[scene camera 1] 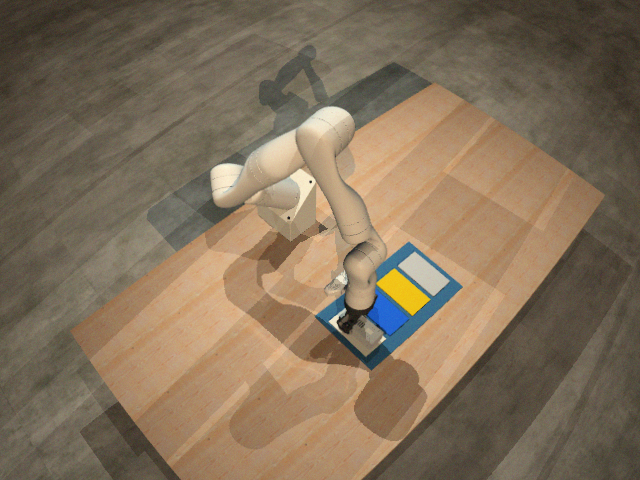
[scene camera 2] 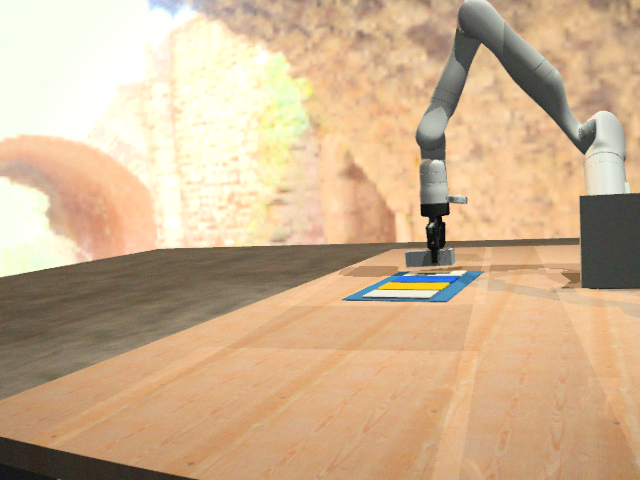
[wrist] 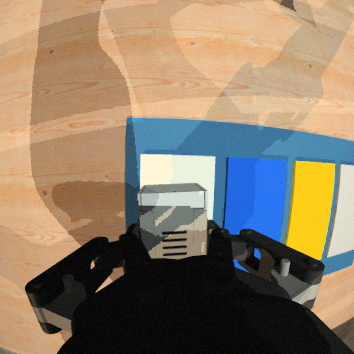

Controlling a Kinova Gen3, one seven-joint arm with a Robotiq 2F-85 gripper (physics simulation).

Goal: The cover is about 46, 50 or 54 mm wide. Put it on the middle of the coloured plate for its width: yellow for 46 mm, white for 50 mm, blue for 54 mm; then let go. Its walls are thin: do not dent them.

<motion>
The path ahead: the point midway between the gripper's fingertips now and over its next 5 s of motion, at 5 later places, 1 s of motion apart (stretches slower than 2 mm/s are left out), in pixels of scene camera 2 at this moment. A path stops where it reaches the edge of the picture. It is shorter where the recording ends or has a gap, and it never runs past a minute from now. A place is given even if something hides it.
My gripper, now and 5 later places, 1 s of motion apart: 437, 263; 427, 269; 434, 272; 437, 271; 438, 260; 410, 226
</motion>
